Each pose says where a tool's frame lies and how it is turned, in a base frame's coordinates. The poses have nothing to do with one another.
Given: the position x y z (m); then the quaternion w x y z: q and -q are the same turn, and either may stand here.
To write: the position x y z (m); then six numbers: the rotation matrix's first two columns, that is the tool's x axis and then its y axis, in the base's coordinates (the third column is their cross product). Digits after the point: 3 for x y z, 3 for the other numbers.
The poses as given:
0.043 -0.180 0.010 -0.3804 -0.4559 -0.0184 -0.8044
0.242 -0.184 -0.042 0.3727 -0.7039 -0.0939 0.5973
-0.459 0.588 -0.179 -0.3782 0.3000 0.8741 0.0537
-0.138 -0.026 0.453 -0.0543 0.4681 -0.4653 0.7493
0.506 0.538 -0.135 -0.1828 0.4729 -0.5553 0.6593
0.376 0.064 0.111 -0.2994 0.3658 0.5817 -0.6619
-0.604 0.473 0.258 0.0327 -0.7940 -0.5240 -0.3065
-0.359 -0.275 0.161 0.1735 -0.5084 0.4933 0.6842
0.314 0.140 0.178 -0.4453 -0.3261 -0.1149 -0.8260
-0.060 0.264 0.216 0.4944 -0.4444 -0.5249 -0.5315
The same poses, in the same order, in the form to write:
0.043 -0.180 0.010 -0.295 0.629 0.719 -0.595 -0.710 0.376
0.242 -0.184 -0.042 0.269 0.577 -0.771 -0.313 -0.705 -0.637
-0.459 0.588 -0.179 -0.534 0.484 0.693 0.565 0.814 -0.133
-0.138 -0.026 0.453 -0.556 -0.517 0.651 -0.354 -0.561 -0.748
0.506 0.538 -0.135 -0.486 -0.766 0.421 -0.284 -0.317 -0.905
0.376 0.064 0.111 -0.553 0.822 -0.136 0.029 -0.144 -0.989
-0.604 0.473 0.258 0.263 0.812 0.521 0.852 -0.449 0.269
-0.359 -0.275 0.161 -0.423 -0.264 -0.867 -0.739 -0.453 0.499
0.314 0.140 0.178 -0.391 0.810 0.436 -0.661 -0.577 0.480
-0.060 0.264 0.216 -0.116 -0.059 0.991 0.992 0.040 0.119

